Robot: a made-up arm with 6 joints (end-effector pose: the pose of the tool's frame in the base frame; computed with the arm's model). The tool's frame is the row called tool. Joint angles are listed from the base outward.
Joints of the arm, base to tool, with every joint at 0 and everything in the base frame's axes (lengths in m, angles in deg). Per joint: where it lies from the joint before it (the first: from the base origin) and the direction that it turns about. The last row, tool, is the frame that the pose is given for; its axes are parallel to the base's.
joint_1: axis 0 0 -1 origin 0 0 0.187
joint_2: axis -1 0 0 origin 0.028 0.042 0.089
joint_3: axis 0 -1 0 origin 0.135 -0.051 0.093
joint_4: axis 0 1 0 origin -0.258 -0.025 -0.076
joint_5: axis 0 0 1 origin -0.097 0.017 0.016
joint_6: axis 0 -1 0 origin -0.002 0.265 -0.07
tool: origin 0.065 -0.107 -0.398
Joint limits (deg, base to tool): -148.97..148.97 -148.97..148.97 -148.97..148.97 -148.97..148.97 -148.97..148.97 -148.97..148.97
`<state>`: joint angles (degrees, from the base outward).
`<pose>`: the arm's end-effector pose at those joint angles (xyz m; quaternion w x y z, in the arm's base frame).
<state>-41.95 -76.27 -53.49 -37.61 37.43 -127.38</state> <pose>-0.0207 -0.6849 0.2519 0.1226 -0.2358 0.5473 0.7936</pose>
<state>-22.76 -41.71 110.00 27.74 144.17 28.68</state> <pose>0.4414 0.5992 -0.1699 0.1706 -0.2256 -0.5954 0.7520</pose>
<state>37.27 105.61 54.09 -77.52 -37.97 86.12</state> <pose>0.0061 0.2128 0.4265 0.0896 0.0536 -0.8412 0.5306</pose>
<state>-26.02 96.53 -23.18 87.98 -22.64 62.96</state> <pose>-0.3196 -0.2194 0.3480 0.5068 -0.8362 0.0726 -0.1964</pose>
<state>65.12 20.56 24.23 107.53 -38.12 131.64</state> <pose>-0.0175 -0.2720 0.0741 0.7573 -0.5835 -0.0584 -0.2872</pose>
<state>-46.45 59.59 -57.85 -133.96 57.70 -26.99</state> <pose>0.2929 0.1567 0.2829 0.2887 -0.5993 -0.4387 0.6041</pose>
